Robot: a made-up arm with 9 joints. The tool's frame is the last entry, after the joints. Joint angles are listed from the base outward.
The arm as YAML. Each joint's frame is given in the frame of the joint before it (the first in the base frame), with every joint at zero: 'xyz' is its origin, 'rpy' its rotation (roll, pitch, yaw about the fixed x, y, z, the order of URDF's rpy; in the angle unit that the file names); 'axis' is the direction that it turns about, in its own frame. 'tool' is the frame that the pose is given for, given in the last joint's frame.
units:
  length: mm
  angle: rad
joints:
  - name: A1
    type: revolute
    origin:
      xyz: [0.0, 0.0, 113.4]
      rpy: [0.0, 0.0, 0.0]
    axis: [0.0, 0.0, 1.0]
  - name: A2
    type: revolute
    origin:
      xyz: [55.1, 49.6, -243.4]
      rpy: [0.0, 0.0, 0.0]
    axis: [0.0, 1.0, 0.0]
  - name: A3
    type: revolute
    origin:
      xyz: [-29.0, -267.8, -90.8]
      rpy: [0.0, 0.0, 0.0]
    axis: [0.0, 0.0, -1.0]
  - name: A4
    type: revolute
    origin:
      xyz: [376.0, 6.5, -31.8]
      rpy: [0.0, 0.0, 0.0]
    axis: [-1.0, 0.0, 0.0]
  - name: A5
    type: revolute
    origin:
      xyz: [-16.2, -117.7, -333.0]
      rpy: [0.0, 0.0, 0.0]
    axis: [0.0, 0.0, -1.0]
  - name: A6
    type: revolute
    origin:
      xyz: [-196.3, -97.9, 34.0]
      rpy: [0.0, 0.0, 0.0]
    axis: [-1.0, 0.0, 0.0]
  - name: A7
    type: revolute
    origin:
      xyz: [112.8, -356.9, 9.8]
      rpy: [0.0, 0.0, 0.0]
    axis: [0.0, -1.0, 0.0]
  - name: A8
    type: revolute
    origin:
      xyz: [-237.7, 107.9, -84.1]
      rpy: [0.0, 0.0, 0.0]
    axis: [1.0, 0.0, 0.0]
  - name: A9
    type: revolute
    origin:
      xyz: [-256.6, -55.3, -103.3]
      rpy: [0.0, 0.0, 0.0]
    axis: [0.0, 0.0, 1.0]
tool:
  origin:
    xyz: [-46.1, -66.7, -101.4]
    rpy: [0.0, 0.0, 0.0]
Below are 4 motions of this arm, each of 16 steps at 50 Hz.
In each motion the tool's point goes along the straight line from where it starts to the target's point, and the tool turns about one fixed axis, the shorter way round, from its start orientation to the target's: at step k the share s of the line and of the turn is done. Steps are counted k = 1, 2, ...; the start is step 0. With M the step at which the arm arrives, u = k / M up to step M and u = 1 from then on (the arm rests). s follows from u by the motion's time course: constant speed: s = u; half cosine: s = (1 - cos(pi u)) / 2; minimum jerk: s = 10 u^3 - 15 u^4 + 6 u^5.
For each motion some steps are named. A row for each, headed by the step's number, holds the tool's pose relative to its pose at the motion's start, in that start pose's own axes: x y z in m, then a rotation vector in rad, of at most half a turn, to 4 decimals.
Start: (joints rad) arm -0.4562 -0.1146 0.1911 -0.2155 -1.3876 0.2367 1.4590 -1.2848 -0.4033
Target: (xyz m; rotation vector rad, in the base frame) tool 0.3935 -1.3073 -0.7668 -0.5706 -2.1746 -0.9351
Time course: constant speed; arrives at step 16
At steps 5, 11, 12, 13, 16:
5: 0.1120 -0.0973 0.0151 -0.0884 -0.1181 0.0350
11: 0.2464 -0.2141 0.0333 -0.1944 -0.2598 0.0770
12: 0.2688 -0.2335 0.0364 -0.2121 -0.2834 0.0840
13: 0.2912 -0.2530 0.0394 -0.2298 -0.3070 0.0910
16: 0.3584 -0.3114 0.0485 -0.2828 -0.3779 0.1120

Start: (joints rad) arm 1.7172 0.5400 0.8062 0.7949 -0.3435 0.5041 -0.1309 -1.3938 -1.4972
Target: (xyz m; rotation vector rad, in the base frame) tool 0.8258 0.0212 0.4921 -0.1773 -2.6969 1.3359
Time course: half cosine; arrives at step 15
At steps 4, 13, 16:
4: -0.0058 0.0322 -0.0264 0.0429 -0.0667 -0.0865
13: -0.0337 0.1864 -0.1525 0.2481 -0.3855 -0.5005
16: -0.0353 0.1948 -0.1594 0.2593 -0.4029 -0.5231

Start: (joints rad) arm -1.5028 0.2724 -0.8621 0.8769 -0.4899 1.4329 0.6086 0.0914 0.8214
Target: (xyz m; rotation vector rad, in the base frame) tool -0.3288 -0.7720 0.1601 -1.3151 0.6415 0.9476
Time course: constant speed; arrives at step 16
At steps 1, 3, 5, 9, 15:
1: 0.0016 0.0057 0.0061 0.0229 -0.0003 -0.0263
3: 0.0047 0.0171 0.0183 0.0687 -0.0010 -0.0790
5: 0.0078 0.0284 0.0306 0.1145 -0.0016 -0.1317
9: 0.0141 0.0512 0.0550 0.2062 -0.0029 -0.2371
15: 0.0235 0.0853 0.0917 0.3436 -0.0048 -0.3951

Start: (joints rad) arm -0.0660 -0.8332 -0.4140 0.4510 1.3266 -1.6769 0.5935 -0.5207 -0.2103
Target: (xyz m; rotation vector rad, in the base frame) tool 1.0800 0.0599 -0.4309 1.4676 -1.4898 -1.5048
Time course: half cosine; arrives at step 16
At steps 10, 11, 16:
10: -0.0211 -0.0371 0.0547 -0.2349 -0.1530 -0.2413
11: -0.0238 -0.0417 0.0615 -0.2643 -0.1721 -0.2715
16: -0.0306 -0.0536 0.0791 -0.3398 -0.2213 -0.3491

